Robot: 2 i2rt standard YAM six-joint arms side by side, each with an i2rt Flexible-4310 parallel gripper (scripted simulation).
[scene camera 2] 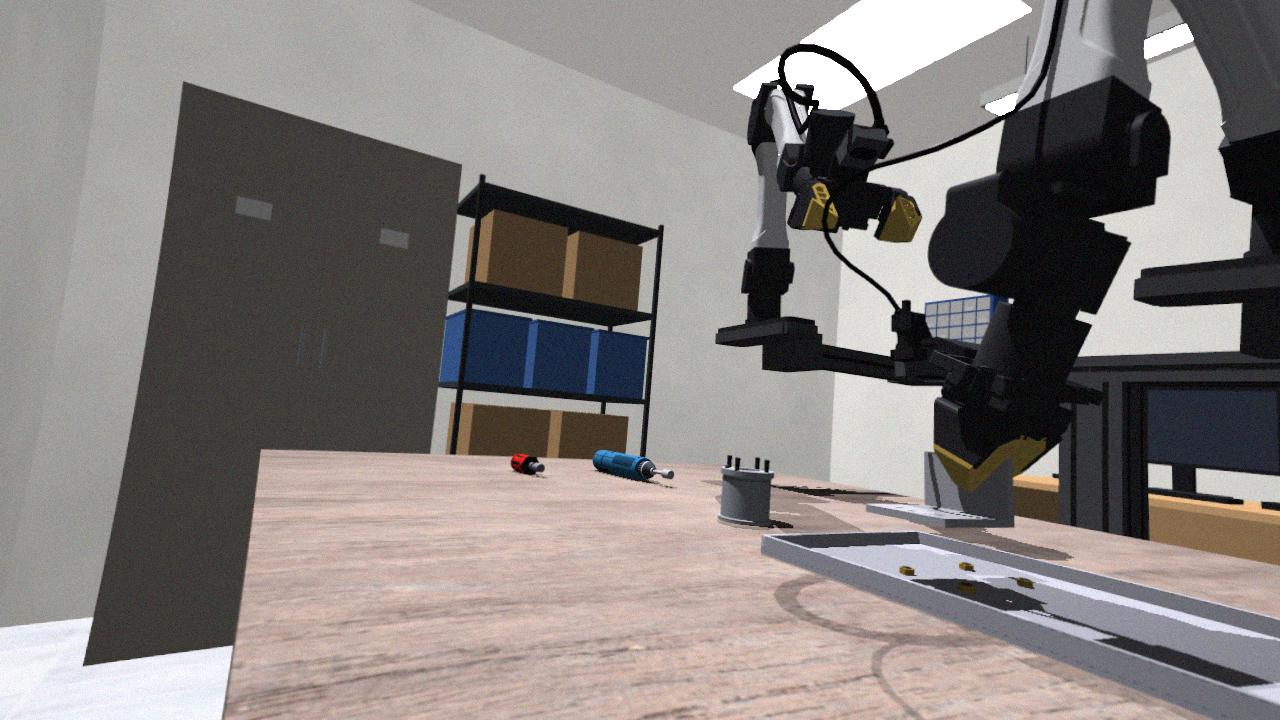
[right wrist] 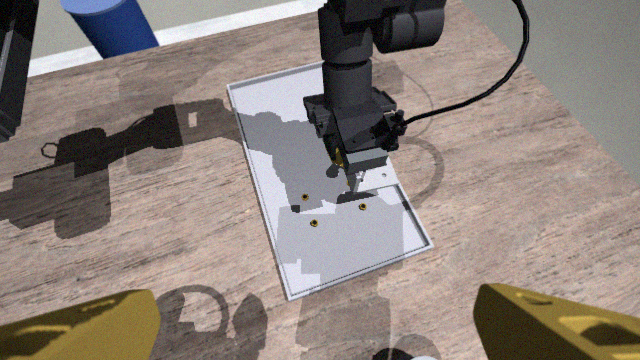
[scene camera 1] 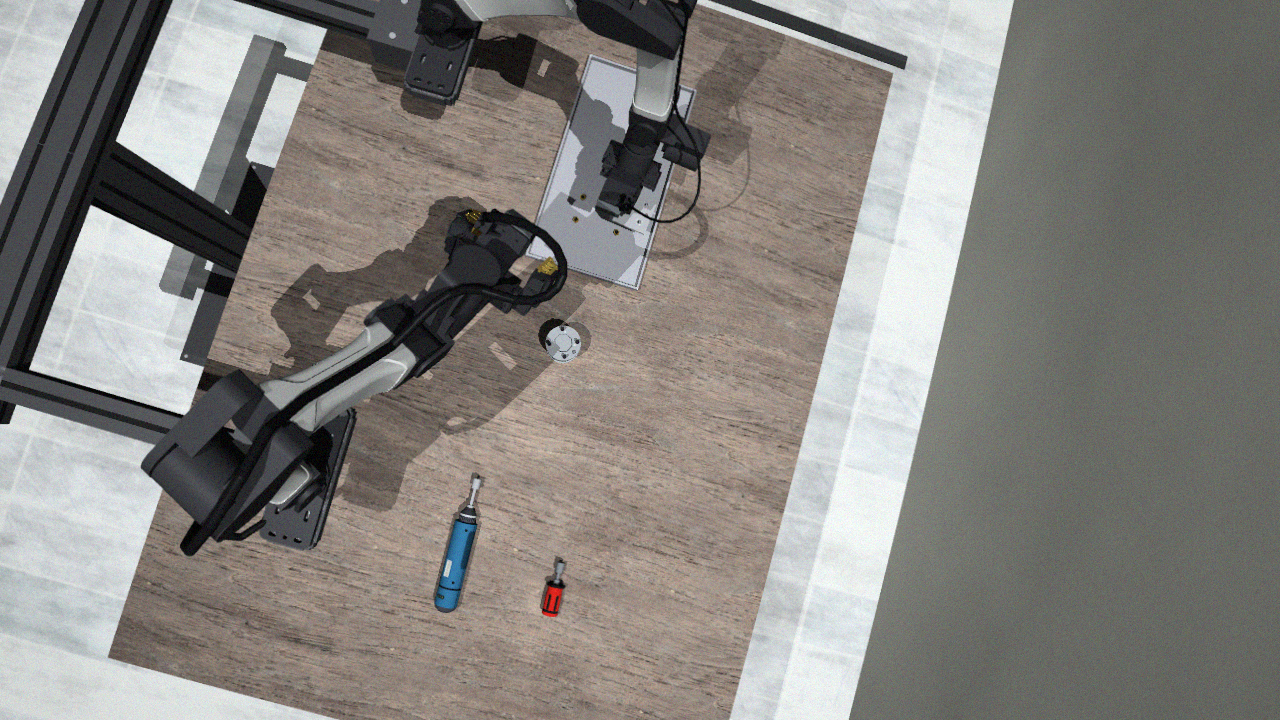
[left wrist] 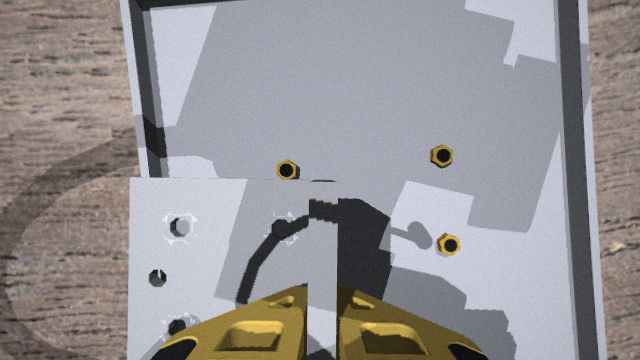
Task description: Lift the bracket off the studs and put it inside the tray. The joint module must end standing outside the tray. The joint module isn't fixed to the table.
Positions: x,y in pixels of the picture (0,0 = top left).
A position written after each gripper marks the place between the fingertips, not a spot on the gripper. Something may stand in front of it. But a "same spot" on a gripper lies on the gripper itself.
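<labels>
The left gripper appears in scene camera 1 and in the right wrist view, and it can be seen as well in scene camera 2 [966,488] and in the left wrist view [321,301]. On the left gripper, [right wrist: 328,129] and [scene camera 1: 606,175] are the same spot. A blue screwdriver is visible in scene camera 1 and scene camera 2, while it is out of frame in the left wrist view and it is out of frame in the right wrist view. On the screwdriver, [scene camera 2: 630,466] is the same spot as [scene camera 1: 475,532].
</labels>
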